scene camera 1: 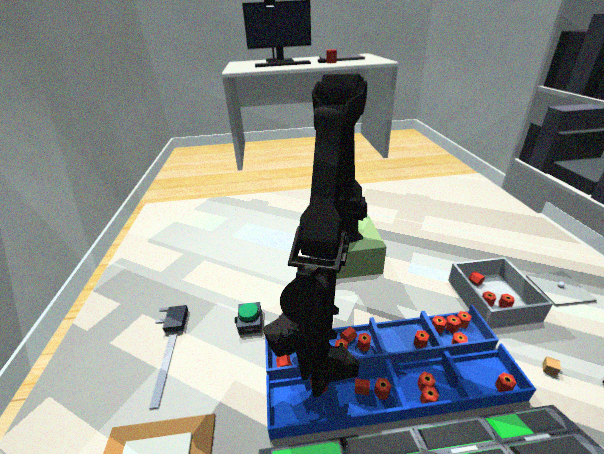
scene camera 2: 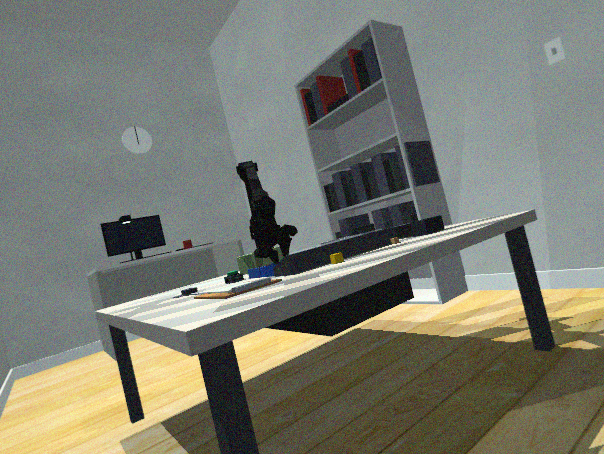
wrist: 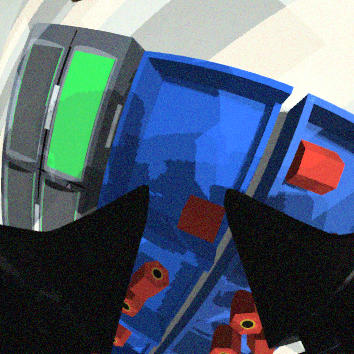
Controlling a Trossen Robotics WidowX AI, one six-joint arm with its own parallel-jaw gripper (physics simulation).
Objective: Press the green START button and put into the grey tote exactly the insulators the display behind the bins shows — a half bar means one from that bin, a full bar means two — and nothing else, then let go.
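Places are measured from the arm's base along level axes (x ahead, y left, z up), in millimetres.
Pixels of known places: gripper, between the fingertips: [scene camera 1: 310,387] [wrist: 187,194].
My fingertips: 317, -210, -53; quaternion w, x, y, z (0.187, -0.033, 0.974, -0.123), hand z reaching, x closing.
Ahead of a thing's pixels: the offset from my fingertips to its top centre, as dx, dy, dz. "pt": to the spot under its first point.
My gripper [scene camera 1: 317,384] [wrist: 187,194] is open and empty, fingers pointing down over the end bin of the display-side row of blue bins @(+9, -22, +4) [scene camera 1: 330,424] [wrist: 200,82]. A red insulator @(-9, +18, -1) [wrist: 201,218] lies in that bin between and below the fingertips, in their shadow; scene camera 1 mostly hides it behind the fingers. The neighbouring bins hold more red insulators @(+36, +116, +0) [scene camera 1: 382,388] @(+52, +191, +0) [scene camera 1: 426,381] @(+98, +314, +0) [scene camera 1: 506,382]. The grey tote @(-73, +458, +24) [scene camera 1: 520,316] holds three red insulators @(-126, +459, -1) [scene camera 1: 476,278] @(-64, +434, +0) [scene camera 1: 489,298] @(-45, +464, +0) [scene camera 1: 506,300]. The green START button @(-200, -69, +10) [scene camera 1: 248,312] [scene camera 2: 232,274] stands left of the bins. The display [scene camera 1: 455,432] [wrist: 80,112] shows green bars.
A wooden cube [scene camera 1: 551,366] [scene camera 2: 395,241] lies right of the bins. A yellow block @(+238, +1, -3) [scene camera 2: 336,258] stands behind the display. A caliper-like tool @(pt -246, -221, -11) [scene camera 1: 175,319] lies at the left, with a wood-edged frame @(pt -2, -174, -24) [scene camera 1: 207,430] nearer the display. A green box [scene camera 1: 367,260] stands beside the arm.
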